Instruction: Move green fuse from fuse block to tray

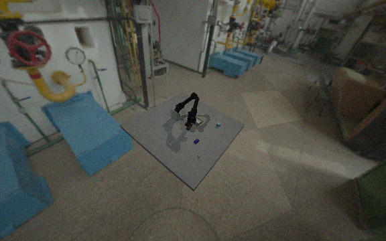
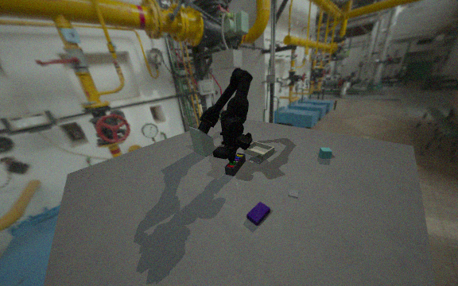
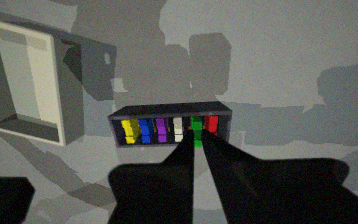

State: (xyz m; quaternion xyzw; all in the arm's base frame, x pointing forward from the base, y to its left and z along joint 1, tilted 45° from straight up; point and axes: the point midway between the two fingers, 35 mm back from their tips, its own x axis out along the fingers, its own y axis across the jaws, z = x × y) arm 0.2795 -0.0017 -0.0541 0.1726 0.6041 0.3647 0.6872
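Now: gripper tip 1 cm short of the red fuse, 2 cm to the left of it and 2 cm above it. Also, from my gripper tip: tray: 1 cm behind, 21 cm to the left, 4 cm below; white fuse: 1 cm behind, 2 cm to the left, 2 cm below; green fuse: 1 cm below.
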